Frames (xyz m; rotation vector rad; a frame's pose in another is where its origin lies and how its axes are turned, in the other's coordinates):
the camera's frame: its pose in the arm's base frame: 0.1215 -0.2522 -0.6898 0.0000 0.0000 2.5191
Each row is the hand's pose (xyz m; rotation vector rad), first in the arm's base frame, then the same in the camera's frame.
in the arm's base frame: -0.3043 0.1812 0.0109 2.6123 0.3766 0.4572
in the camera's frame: 0.5986 -0.1038 0.7007 1.1591 -2.3727 -0.4613
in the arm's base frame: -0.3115 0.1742 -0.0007 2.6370 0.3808 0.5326
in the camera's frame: 0.6004 -0.0940 0.6891 1.1480 -2.3485 -0.3869
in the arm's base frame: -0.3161 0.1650 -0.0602 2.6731 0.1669 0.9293
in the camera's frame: 0.5988 -0.0838 0.6296 0.8805 -2.2461 -0.1193
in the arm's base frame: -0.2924 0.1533 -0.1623 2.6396 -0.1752 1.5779
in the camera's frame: 0.5727 -0.0881 0.5275 0.5042 -2.0168 0.3090
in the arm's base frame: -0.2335 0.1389 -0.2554 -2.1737 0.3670 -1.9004
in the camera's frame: 0.5164 -0.1108 0.4344 0.2521 -1.7389 0.7202
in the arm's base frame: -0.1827 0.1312 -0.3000 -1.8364 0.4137 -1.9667
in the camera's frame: 0.4707 -0.1341 0.3898 0.1399 -1.5559 0.9573
